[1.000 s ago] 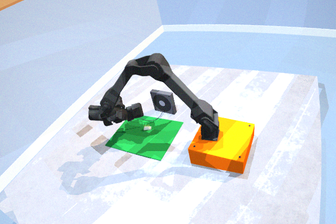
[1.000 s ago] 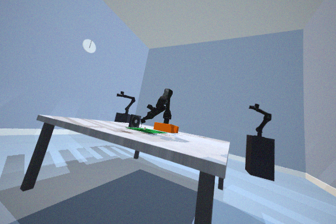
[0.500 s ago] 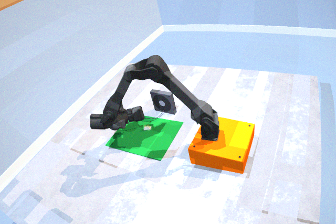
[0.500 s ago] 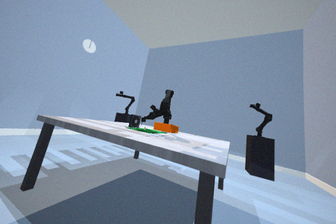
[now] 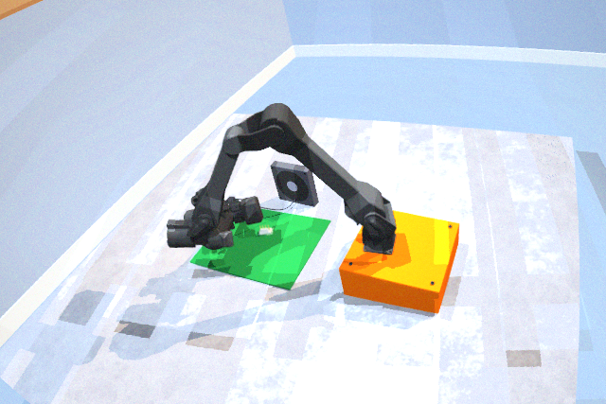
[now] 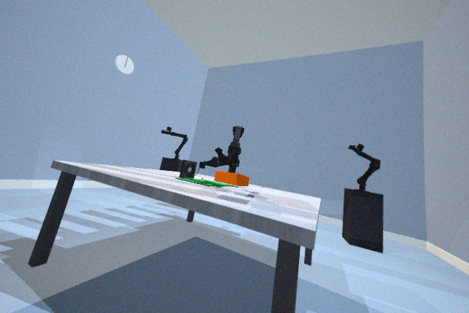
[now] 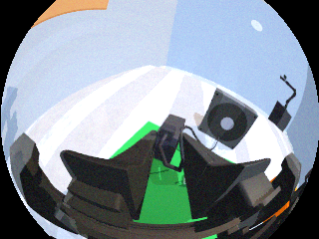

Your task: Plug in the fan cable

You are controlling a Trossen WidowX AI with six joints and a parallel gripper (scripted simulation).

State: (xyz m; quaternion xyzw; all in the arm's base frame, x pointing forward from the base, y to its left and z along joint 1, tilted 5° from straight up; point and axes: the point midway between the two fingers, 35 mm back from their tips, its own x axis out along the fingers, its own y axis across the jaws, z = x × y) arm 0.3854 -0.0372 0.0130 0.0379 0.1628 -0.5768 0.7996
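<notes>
Now: the green board 13 cm below my gripper tip, 6 cm behind it and 2 cm to the left of it. Also, from my gripper tip: black plug (1 cm below); dark square fan (15 cm to the right, 11 cm behind, 5 cm below).
</notes>
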